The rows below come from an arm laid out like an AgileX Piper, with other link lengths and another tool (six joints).
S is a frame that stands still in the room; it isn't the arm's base.
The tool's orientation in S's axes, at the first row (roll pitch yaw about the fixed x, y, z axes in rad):
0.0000, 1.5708, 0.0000
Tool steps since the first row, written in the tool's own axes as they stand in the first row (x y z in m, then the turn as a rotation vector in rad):
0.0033, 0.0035, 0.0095, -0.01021, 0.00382, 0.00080
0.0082, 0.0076, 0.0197, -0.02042, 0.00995, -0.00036
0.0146, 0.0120, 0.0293, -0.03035, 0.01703, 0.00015
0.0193, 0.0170, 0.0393, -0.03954, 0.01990, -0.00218
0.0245, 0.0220, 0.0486, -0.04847, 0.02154, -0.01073
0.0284, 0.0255, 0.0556, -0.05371, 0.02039, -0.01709
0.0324, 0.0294, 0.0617, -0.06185, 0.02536, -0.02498
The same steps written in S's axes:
0.0095, 0.0035, -0.0033, 0.00080, 0.00382, 0.01021
0.0197, 0.0076, -0.0082, -0.00036, 0.00995, 0.02042
0.0293, 0.0120, -0.0146, 0.00015, 0.01703, 0.03035
0.0393, 0.0170, -0.0193, -0.00218, 0.01990, 0.03954
0.0486, 0.0220, -0.0245, -0.01073, 0.02154, 0.04847
0.0556, 0.0255, -0.0284, -0.01709, 0.02039, 0.05371
0.0617, 0.0294, -0.0324, -0.02498, 0.02536, 0.06185

